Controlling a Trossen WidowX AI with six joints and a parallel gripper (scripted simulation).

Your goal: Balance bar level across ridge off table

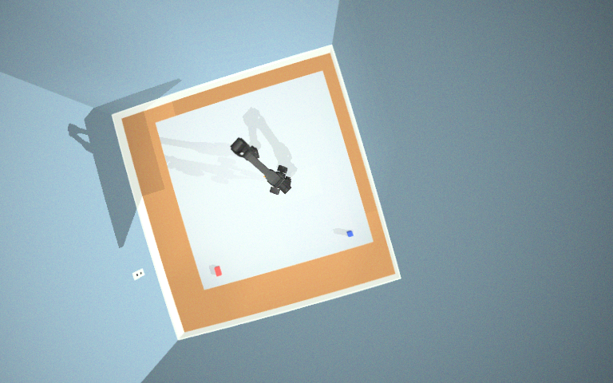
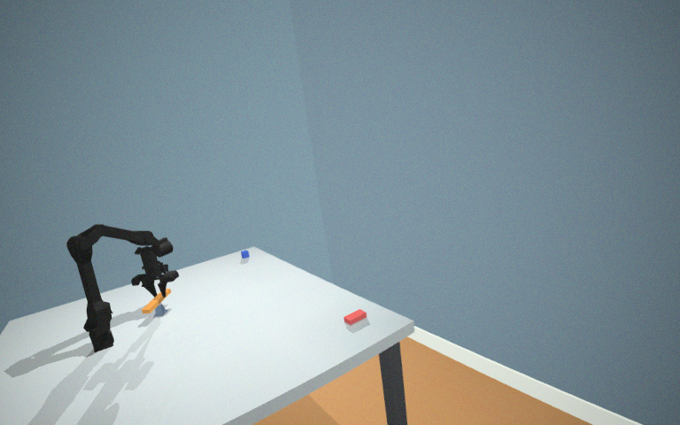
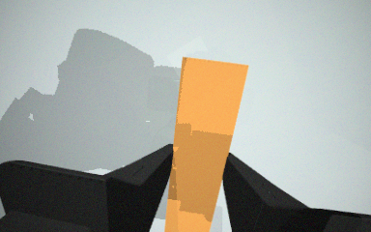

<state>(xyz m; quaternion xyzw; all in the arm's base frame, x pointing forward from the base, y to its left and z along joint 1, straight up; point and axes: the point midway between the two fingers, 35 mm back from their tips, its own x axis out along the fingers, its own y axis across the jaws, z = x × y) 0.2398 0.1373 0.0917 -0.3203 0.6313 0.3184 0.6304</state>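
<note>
The orange bar lies 2 cm behind my gripper tip and 2 cm to the right of it. Also, from my gripper tip: small blue cube: 50 cm ahead, 36 cm to the left, 4 cm below; then red block: 50 cm ahead, 64 cm to the right, 5 cm below.
</note>
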